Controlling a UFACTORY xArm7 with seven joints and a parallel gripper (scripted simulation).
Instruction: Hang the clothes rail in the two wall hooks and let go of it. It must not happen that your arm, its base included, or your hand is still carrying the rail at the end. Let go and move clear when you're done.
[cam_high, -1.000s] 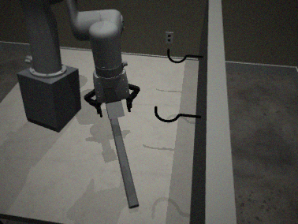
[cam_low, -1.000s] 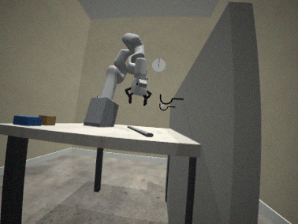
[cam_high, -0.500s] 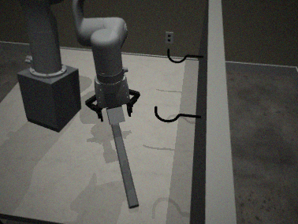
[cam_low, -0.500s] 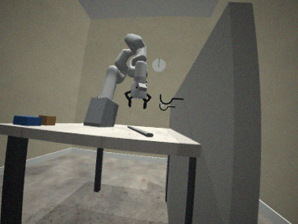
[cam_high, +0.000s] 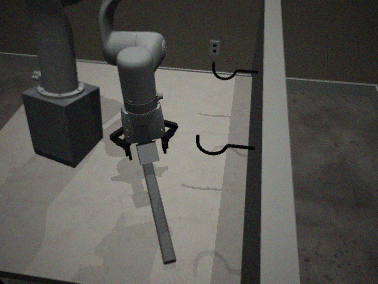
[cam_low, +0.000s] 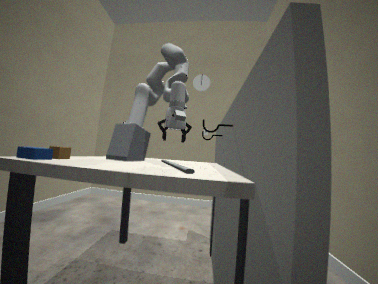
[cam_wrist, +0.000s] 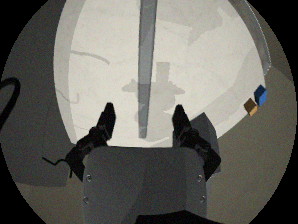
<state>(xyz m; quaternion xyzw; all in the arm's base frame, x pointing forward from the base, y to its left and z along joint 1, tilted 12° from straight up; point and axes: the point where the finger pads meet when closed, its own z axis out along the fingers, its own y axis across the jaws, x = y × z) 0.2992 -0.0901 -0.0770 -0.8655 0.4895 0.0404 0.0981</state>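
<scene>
Right now my hand is 12 cm above the clothes rail. From my hand the other things lie so: wall panel: 34 cm below, 28 cm ahead, 17 cm to the left; then brown block: 43 cm behind, 21 cm to the right, 10 cm below; then blue block: 43 cm behind, 29 cm to the right, 11 cm below.
</scene>
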